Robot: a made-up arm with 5 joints.
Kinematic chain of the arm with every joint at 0, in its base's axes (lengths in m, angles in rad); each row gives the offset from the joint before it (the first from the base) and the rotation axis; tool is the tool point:
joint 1: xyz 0 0 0.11 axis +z
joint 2: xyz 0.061 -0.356 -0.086 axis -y
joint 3: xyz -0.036 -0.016 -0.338 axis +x
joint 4: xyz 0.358 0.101 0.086 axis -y
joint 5: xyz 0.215 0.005 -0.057 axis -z
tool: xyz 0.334 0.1 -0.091
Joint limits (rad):
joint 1: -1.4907..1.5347
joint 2: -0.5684..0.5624
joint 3: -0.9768..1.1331
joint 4: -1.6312..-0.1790
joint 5: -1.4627..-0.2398
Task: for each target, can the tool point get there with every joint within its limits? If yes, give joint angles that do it. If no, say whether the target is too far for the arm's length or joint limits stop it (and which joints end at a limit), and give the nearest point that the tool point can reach.
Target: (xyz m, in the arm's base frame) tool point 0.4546 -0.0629 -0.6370
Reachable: yes | joints -0.1823 0.0581 -0.0624 -1.1095 -0.7882
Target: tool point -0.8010 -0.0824 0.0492
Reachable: no: joint limits stop it (at a limit: joint 1, joint 2, joint 3, joint 4, joint 5) | nearest point -0.1161 -0.1868 0.1498 | short by 0.700 m
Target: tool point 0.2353 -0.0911 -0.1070
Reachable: yes | joints -0.4793 -0.2215 0.8438 -1.3762 -1.3453
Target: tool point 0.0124 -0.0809 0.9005
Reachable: no: joint limits stop it (at a limit: joint 2, joint 3, joint 4) | nearest point 0.0703 -0.4584 0.3111 | short by 0.702 m
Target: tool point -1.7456 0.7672 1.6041
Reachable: no: too far | nearest point -0.0197 0.6138 0.2468 | short by 2.201 m
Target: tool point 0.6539 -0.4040 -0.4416
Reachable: yes | joints -0.5331 0.2887 -0.3763 -0.3627 -1.0475
